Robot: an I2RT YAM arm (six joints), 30 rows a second.
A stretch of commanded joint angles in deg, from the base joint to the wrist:
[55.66, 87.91, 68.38, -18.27, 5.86, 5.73]
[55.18, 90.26, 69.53, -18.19, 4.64, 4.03]
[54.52, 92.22, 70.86, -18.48, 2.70, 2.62]
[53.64, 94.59, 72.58, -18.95, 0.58, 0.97]
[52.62, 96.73, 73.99, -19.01, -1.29, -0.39]
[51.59, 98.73, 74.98, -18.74, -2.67, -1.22]
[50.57, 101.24, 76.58, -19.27, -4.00, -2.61]
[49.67, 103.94, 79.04, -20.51, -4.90, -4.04]
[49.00, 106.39, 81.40, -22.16, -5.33, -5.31]
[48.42, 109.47, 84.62, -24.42, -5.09, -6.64]
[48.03, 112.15, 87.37, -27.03, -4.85, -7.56]
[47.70, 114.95, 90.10, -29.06, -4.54, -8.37]
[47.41, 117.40, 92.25, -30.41, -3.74, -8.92]
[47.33, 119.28, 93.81, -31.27, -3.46, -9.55]
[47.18, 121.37, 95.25, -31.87, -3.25, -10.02]
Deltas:
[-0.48, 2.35, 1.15, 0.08, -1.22, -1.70]
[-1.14, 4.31, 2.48, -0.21, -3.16, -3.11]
[-2.02, 6.68, 4.20, -0.68, -5.28, -4.76]
[-3.04, 8.82, 5.61, -0.74, -7.15, -6.12]
[-4.07, 10.82, 6.60, -0.47, -8.53, -6.95]
[-5.09, 13.33, 8.20, -1.00, -9.86, -8.34]
[-5.99, 16.03, 10.66, -2.24, -10.76, -9.77]
[-6.66, 18.48, 13.02, -3.89, -11.19, -11.04]
[-7.24, 21.56, 16.24, -6.15, -10.95, -12.37]
[-7.63, 24.24, 18.99, -8.76, -10.71, -13.29]
[-7.96, 27.04, 21.72, -10.79, -10.40, -14.10]
[-8.25, 29.49, 23.87, -12.14, -9.60, -14.65]
[-8.33, 31.37, 25.43, -13.00, -9.32, -15.28]
[-8.48, 33.46, 26.87, -13.60, -9.11, -15.75]

